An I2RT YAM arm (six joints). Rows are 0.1 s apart.
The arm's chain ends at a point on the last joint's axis. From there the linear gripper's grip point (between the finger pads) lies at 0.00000 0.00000 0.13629 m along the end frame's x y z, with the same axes.
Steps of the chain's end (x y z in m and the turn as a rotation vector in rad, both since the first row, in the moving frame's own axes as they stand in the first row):
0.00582, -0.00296, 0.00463, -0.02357, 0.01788, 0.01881
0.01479, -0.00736, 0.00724, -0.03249, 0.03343, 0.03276
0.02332, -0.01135, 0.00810, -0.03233, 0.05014, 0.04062
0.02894, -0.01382, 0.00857, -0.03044, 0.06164, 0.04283
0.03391, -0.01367, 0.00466, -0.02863, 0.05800, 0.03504
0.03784, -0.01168, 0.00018, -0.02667, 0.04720, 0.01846
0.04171, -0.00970, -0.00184, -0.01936, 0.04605, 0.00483
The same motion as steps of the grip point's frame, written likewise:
0.00823, 0.00027, 0.00457, -0.02357, 0.01788, 0.01881
0.01927, -0.00286, 0.00709, -0.03249, 0.03343, 0.03276
0.03006, -0.00681, 0.00786, -0.03233, 0.05014, 0.04062
0.03724, -0.00950, 0.00825, -0.03044, 0.06164, 0.04283
0.04174, -0.00963, 0.00438, -0.02863, 0.05800, 0.03504
0.04424, -0.00799, -0.00002, -0.02667, 0.04720, 0.01846
0.04798, -0.00705, -0.00201, -0.01936, 0.04605, 0.00483

